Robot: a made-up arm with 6 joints. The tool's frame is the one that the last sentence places.
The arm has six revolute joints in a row. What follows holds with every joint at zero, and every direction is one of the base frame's.
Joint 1 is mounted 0.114 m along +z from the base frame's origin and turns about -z.
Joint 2 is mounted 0.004 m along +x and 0.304 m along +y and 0.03 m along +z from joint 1 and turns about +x.
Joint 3 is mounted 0.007 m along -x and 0.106 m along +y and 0.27 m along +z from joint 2 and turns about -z.
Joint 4 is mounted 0.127 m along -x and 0.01 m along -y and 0.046 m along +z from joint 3 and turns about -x.
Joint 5 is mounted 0.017 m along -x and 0.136 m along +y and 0.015 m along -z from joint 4 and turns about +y.
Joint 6 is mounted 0.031 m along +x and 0.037 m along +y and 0.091 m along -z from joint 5 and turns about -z.
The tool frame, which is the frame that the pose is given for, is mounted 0.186 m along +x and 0.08 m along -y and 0.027 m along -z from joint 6; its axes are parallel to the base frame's.
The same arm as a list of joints. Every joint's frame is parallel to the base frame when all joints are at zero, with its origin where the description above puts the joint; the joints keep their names.
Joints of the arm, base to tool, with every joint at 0 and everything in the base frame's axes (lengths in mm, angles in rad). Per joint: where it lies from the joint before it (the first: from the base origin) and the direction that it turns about. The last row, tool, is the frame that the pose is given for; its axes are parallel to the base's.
joint 1: origin 0 0 114 axis -z
joint 2: origin 4 304 30 axis +x
joint 3: origin -7 106 270 axis -z
joint 4: origin -127 -10 46 axis -x
joint 5: origin -17 136 -15 axis +y
joint 6: origin 31 37 -91 axis -z
tool: origin 186 -80 -27

